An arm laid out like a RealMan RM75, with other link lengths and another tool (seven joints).
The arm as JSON. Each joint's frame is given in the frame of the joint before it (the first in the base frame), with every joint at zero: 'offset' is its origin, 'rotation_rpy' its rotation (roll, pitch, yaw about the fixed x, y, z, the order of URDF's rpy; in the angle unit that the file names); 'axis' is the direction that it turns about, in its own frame. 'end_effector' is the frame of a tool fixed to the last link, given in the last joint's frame.
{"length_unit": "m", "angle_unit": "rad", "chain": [
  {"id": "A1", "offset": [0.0, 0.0, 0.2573], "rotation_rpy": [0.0, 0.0, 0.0], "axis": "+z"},
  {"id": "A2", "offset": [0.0, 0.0, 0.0], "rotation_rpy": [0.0, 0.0, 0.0], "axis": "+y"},
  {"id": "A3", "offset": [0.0, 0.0, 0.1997], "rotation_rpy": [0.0, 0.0, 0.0], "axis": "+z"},
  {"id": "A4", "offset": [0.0, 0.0, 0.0], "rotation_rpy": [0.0, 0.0, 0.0], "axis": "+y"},
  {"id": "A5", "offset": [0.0, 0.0, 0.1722], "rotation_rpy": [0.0, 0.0, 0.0], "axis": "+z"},
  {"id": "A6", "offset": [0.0, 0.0, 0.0], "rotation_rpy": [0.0, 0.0, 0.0], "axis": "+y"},
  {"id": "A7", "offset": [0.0, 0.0, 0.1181], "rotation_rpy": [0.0, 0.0, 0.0], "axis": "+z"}
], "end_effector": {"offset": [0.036, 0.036, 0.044], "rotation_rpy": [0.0, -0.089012, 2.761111]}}
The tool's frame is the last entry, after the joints.
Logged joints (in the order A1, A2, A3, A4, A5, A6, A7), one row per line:
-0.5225 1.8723 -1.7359 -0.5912 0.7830 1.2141 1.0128
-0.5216 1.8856 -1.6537 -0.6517 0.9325 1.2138 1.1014
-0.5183 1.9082 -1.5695 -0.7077 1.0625 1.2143 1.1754
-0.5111 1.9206 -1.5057 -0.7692 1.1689 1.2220 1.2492
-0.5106 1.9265 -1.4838 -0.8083 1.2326 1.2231 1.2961
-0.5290 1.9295 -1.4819 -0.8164 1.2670 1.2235 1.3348
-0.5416 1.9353 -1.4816 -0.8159 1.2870 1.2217 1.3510
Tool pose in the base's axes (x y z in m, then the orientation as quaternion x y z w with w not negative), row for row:
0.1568 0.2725 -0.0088 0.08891 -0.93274 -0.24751 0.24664
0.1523 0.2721 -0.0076 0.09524 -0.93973 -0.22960 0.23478
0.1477 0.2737 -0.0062 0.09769 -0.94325 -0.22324 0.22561
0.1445 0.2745 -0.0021 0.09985 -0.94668 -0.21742 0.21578
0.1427 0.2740 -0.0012 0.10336 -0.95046 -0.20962 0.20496
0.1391 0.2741 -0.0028 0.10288 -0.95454 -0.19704 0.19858
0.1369 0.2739 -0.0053 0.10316 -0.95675 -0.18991 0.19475
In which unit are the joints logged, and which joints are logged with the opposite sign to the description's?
The joints are logged in radians. Opposite sign: A1, A5, A6.
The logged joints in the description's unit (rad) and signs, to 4 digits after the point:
0.5225 1.8723 -1.7359 -0.5912 -0.7830 -1.2141 1.0128
0.5216 1.8856 -1.6537 -0.6517 -0.9325 -1.2138 1.1014
0.5183 1.9082 -1.5695 -0.7077 -1.0625 -1.2143 1.1754
0.5111 1.9206 -1.5057 -0.7692 -1.1689 -1.2220 1.2492
0.5106 1.9265 -1.4838 -0.8083 -1.2326 -1.2231 1.2961
0.5290 1.9295 -1.4819 -0.8164 -1.2670 -1.2235 1.3348
0.5416 1.9353 -1.4816 -0.8159 -1.2870 -1.2217 1.3510

